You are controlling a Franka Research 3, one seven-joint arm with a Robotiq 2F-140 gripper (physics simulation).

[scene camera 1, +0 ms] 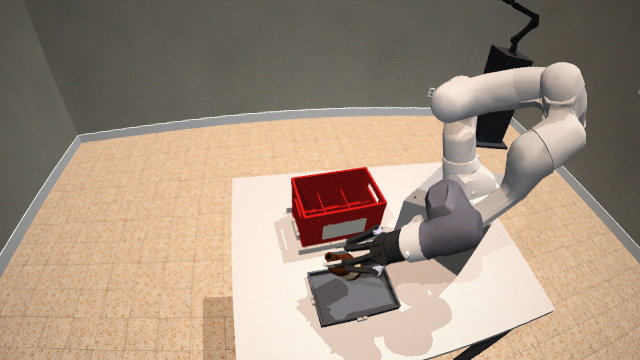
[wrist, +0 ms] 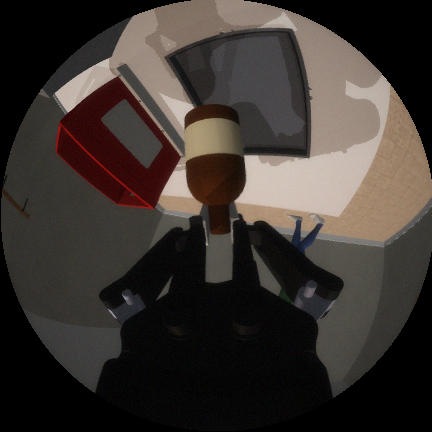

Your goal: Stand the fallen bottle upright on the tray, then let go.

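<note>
The brown bottle (scene camera 1: 339, 270) (wrist: 215, 177) with a cream label is held neck up and body down, looking near upright with some lean in the scene view. My gripper (scene camera 1: 336, 256) (wrist: 219, 211) is shut on its neck, with the hand reaching in roughly level from the robot's side. In the scene view the bottle's lower part overlaps the far edge of the grey tray (scene camera 1: 370, 297) (wrist: 265, 75), on the side toward the crate. In the wrist view its base end covers part of the tray's edge. The gap under the base cannot be told.
A red divided crate (scene camera 1: 310, 232) (wrist: 85, 115) stands close behind the bottle, with a grey strip (scene camera 1: 320, 248) (wrist: 150, 107) along its near side. The white table (scene camera 1: 265, 320) carries the tray and crate. A person's blue legs (wrist: 312, 235) show beyond the table.
</note>
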